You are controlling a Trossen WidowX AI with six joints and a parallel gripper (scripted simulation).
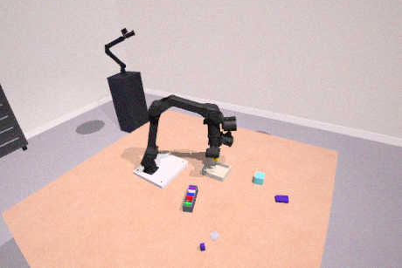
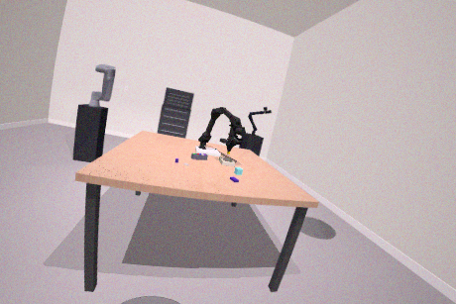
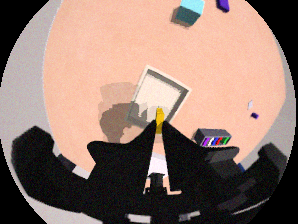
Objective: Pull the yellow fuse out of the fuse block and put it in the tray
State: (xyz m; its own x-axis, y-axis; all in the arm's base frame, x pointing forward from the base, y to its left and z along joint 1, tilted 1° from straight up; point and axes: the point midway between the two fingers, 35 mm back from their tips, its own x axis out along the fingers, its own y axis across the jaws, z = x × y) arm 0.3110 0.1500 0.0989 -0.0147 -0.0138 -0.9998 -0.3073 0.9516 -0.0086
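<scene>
Right now the yellow fuse is 10 mm below my gripper tip. Also, from my gripper tip: cyan cube 220 mm ahead, 70 mm below, 20 mm to the left; cream tray 90 mm below; purple block 350 mm ahead, 90 mm below, 60 mm to the right.
</scene>
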